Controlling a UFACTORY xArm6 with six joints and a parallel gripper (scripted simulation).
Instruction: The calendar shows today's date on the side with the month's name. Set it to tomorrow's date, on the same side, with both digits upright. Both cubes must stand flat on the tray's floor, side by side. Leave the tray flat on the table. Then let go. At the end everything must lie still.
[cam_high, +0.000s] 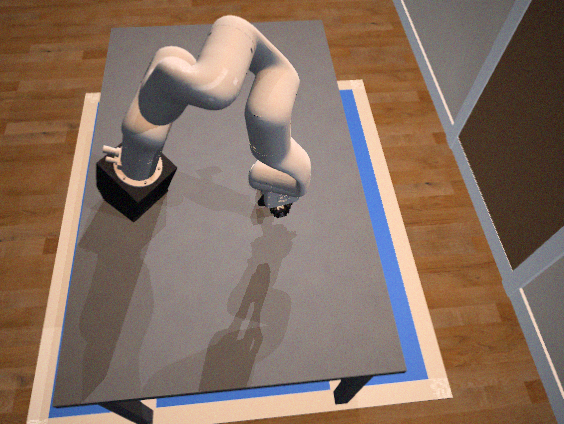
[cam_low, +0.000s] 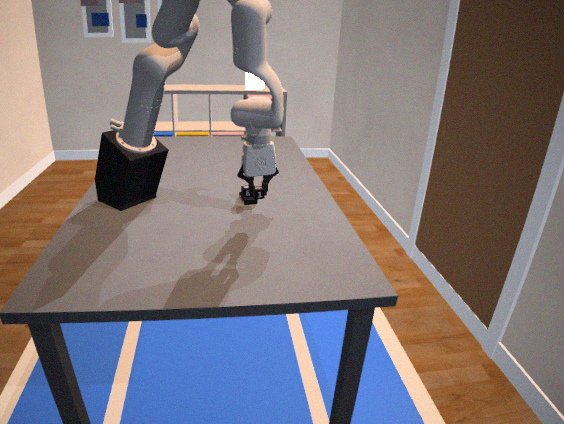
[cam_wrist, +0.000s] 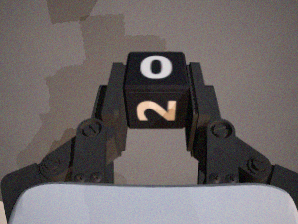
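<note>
The dark tray lies 3 cm behind my hand, 10 cm to the left of it and 8 cm below it.
</note>
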